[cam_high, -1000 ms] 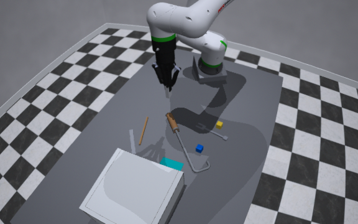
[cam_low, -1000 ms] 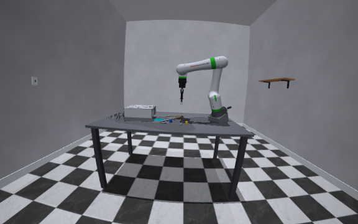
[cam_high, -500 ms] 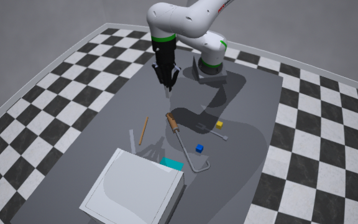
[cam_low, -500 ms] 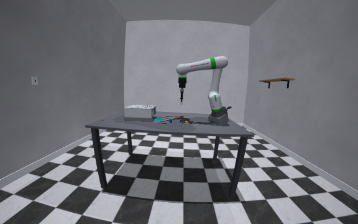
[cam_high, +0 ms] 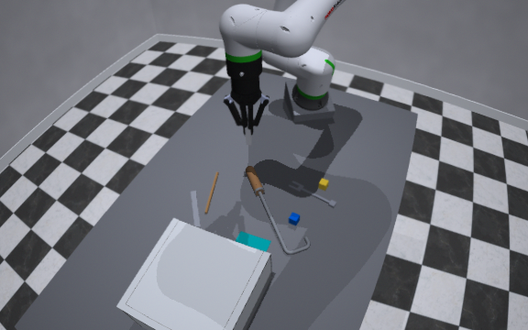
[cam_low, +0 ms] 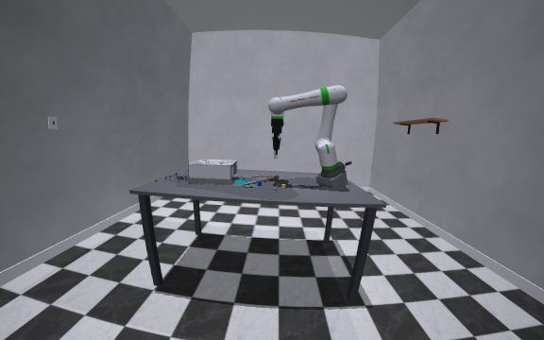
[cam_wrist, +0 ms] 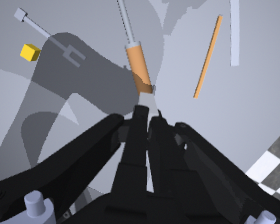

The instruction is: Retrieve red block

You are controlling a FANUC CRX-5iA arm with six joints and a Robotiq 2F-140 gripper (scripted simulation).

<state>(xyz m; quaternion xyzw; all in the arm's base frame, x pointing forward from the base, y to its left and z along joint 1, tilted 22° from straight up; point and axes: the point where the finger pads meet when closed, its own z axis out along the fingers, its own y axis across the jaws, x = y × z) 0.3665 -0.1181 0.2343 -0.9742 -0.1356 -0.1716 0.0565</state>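
Right now the thin wooden stick is 100 mm ahead of my hand, 110 mm to the right of it and 200 mm below it. Round my hand: blue cube: 120 mm ahead, 180 mm to the left, 190 mm below; hook tool: 80 mm ahead, 120 mm to the left, 190 mm below; grey fork-ended tool: 210 mm to the left, 200 mm below.
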